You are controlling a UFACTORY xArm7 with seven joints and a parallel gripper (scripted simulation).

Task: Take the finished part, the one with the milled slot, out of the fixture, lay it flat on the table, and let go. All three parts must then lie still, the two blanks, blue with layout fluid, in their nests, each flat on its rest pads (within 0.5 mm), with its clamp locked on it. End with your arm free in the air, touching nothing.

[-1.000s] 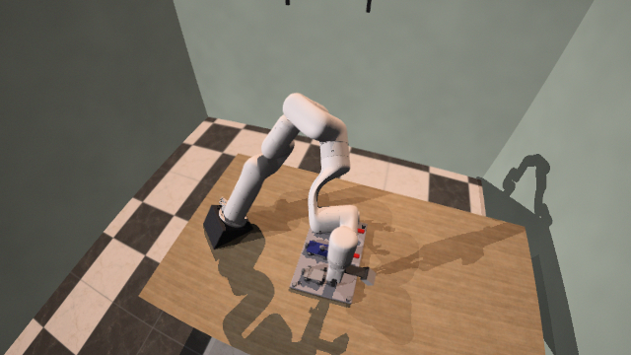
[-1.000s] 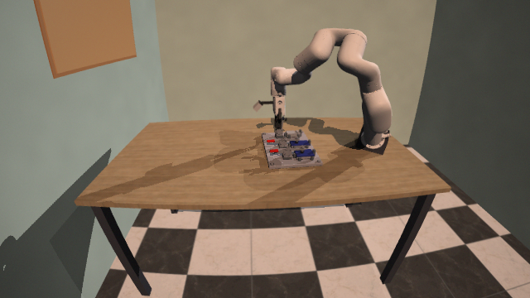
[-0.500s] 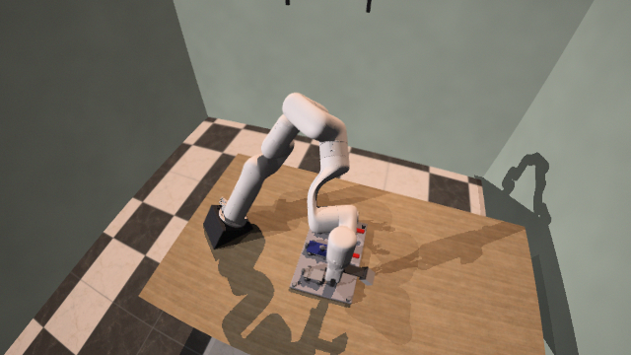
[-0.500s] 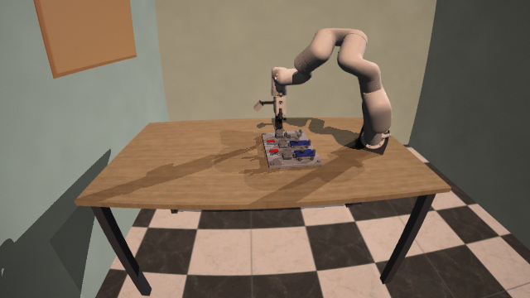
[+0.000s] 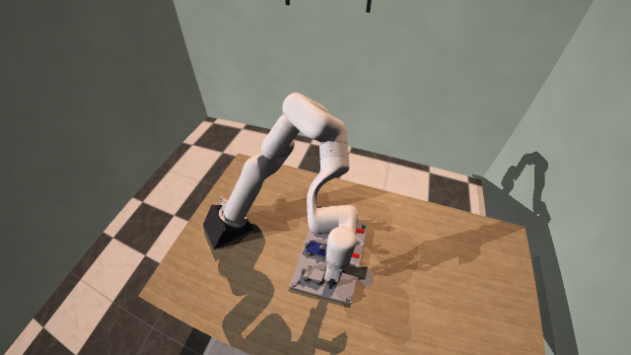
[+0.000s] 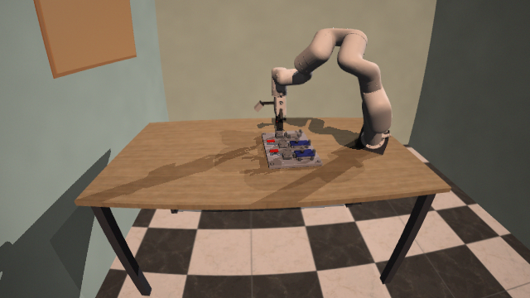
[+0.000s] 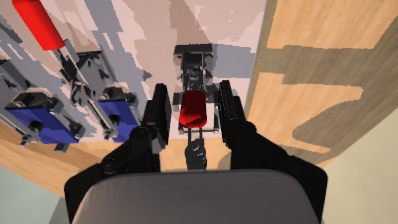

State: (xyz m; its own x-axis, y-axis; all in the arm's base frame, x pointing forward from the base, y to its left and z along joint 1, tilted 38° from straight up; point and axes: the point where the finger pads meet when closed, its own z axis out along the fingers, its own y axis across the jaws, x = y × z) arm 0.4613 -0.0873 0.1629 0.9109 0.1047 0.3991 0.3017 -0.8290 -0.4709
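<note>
Right now my hand is 8 cm past the grey finished part, 6 cm above it and 3 cm to the left of it. From my hand the other things lie so: blue blank 12 cm behind, 8 cm to the left, 6 cm below; grey fixture plate 9 cm to the left, 8 cm below, 7 cm behind.
</note>
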